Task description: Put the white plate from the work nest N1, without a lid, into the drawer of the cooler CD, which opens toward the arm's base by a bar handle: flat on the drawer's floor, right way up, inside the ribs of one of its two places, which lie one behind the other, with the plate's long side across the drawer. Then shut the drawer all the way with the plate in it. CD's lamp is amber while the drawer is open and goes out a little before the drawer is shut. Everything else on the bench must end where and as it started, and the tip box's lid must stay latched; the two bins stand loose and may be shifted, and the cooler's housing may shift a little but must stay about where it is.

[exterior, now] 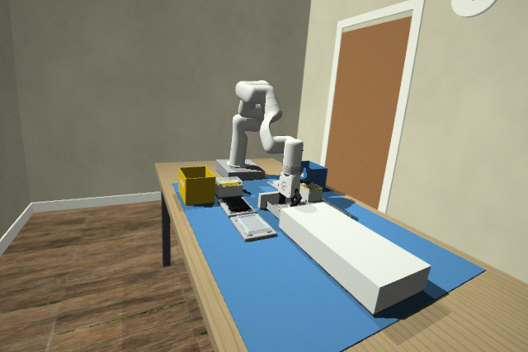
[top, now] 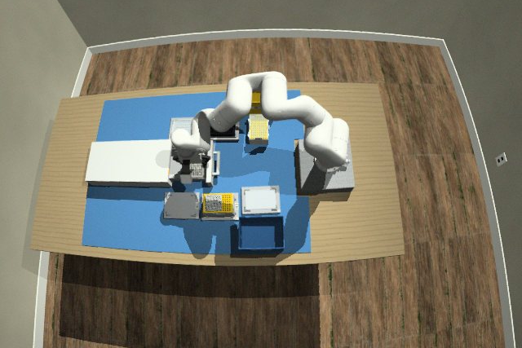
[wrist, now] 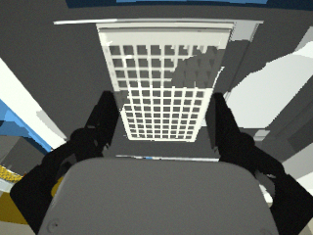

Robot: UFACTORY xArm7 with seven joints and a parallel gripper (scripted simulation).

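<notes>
The white plate lies 1 cm below my hand. From my hand the other things lie so: black plate (20 cm to the right, 9 cm behind, 1 cm below); then grey nest (19 cm to the left, 3 cm below, 3 cm ahead); then drawer (3 cm ahead, 1 cm below).
</notes>
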